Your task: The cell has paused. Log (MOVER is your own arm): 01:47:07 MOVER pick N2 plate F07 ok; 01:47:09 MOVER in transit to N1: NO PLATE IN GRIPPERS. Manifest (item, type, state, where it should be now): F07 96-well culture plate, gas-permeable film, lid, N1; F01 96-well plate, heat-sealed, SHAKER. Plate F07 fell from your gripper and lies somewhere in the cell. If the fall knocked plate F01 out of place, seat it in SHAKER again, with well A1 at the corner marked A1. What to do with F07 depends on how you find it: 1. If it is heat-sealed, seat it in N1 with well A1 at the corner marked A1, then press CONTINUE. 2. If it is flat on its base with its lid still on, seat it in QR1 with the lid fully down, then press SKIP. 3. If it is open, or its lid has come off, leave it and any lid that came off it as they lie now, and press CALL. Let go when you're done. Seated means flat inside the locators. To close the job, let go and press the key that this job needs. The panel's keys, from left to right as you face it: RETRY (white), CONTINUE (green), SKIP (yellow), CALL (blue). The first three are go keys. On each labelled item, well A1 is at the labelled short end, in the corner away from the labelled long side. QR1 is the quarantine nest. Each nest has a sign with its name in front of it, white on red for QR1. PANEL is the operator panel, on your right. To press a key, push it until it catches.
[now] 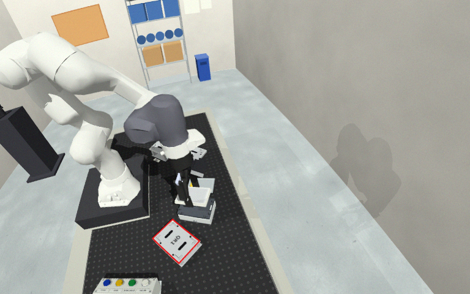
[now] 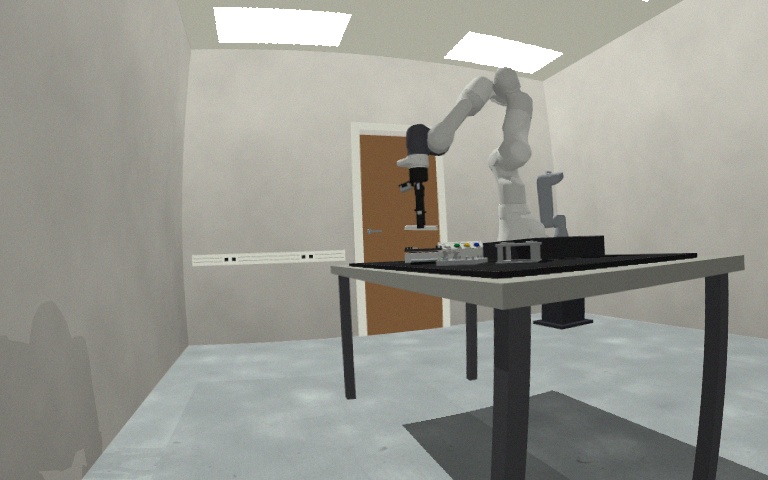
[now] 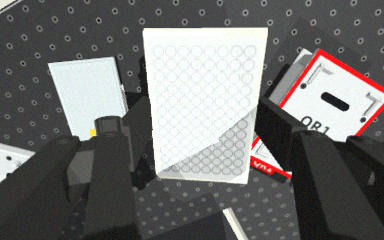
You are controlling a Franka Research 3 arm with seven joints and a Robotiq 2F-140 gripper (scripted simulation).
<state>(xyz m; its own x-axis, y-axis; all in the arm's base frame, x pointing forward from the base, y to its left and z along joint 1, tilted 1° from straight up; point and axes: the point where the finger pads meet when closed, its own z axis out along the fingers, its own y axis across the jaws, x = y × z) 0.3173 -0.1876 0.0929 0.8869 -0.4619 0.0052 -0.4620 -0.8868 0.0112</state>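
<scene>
My hand is 2 cm above the white 96-well plate. The rest, counted from my hand: pale flat rectangular piece: 4 cm ahead, 15 cm to the left, 15 cm below; then white retry key: 24 cm behind, 26 cm to the right, 9 cm below; then green continue key: 29 cm behind, 25 cm to the right, 9 cm below.
</scene>
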